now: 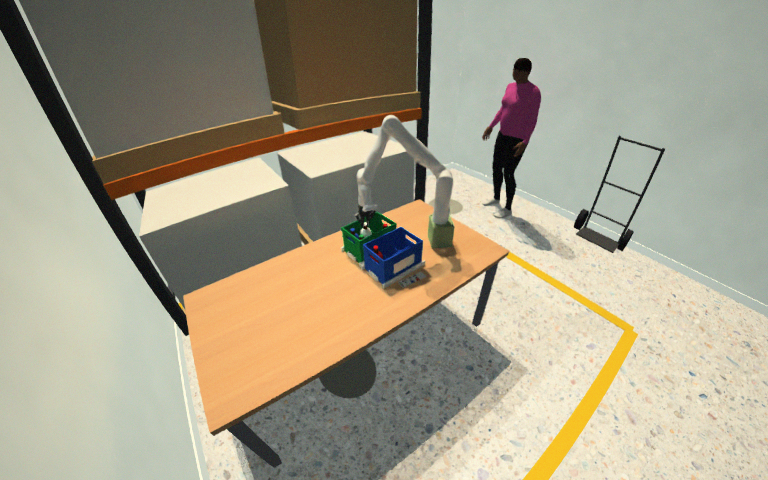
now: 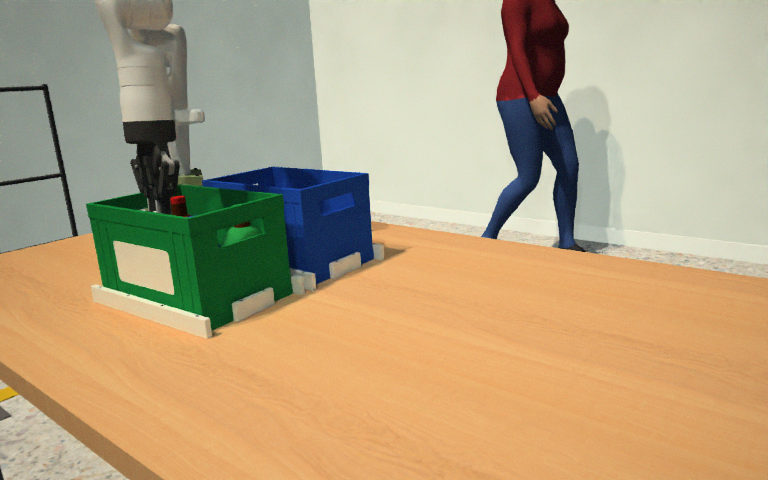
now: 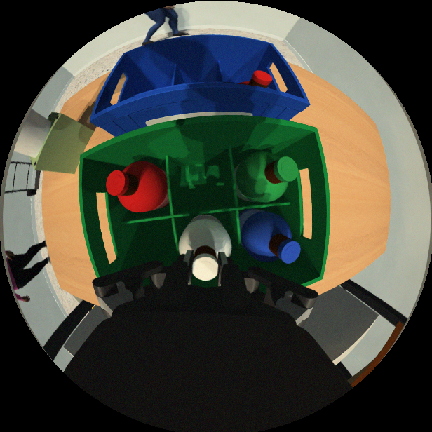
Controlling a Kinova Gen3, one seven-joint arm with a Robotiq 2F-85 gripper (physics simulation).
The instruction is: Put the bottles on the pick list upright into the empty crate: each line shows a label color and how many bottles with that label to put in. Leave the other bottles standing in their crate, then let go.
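Places are measured from the arm's base along level axes (x ahead, y left, z up), in centimetres.
Pixels of known places: gripper, fingertip midpoint: [image 1: 365,226]; arm's base at its link origin: [image 1: 439,220].
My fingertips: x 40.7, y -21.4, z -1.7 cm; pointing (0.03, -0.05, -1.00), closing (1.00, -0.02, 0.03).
For each thing: its top centre in the pictures, then the offset to it from my fingertips. Level surfaces: height alone.
- white bottle at its top centre: [image 1: 364,223] dz +1.7, dx +0.0, dy -0.3 cm
- green crate at its top centre: [image 2: 183,198] [image 1: 368,225] dz +2.9, dx -0.3, dy +4.5 cm
- blue crate at its top centre: [image 2: 284,176] [image 1: 393,242] dz +2.9, dx -3.1, dy +27.0 cm
- red-capped bottle at its top centre: [image 1: 375,246] dz +1.7, dx +5.9, dy +23.7 cm
- wooden table at its surface level: dz -14.6 cm
My gripper [image 1: 365,219] [image 2: 156,204] [image 3: 205,259] is shut on a white bottle [image 1: 365,232] [image 3: 205,235], with the fingertips either side of its neck and cap. The bottle is upright at the green crate [image 1: 353,249] [image 2: 243,277] [image 3: 318,165], in its middle cell; whether its base touches the floor is hidden. The green crate also holds a red bottle [image 3: 145,187], a green bottle [image 3: 260,180] and a blue bottle [image 3: 264,232]. The blue crate [image 1: 374,268] [image 2: 342,232] [image 3: 210,105] holds a red-capped bottle [image 1: 376,249] [image 3: 261,79]; other cells are partly hidden. The pick list is unreadable.
Both crates stand close together on the wooden table [image 1: 283,328] [image 2: 453,339], with low white strips [image 2: 152,311] at their bases. The arm's green base block [image 1: 441,233] [image 3: 65,145] stands beside them. A tall rack [image 1: 317,135] rises behind the table.
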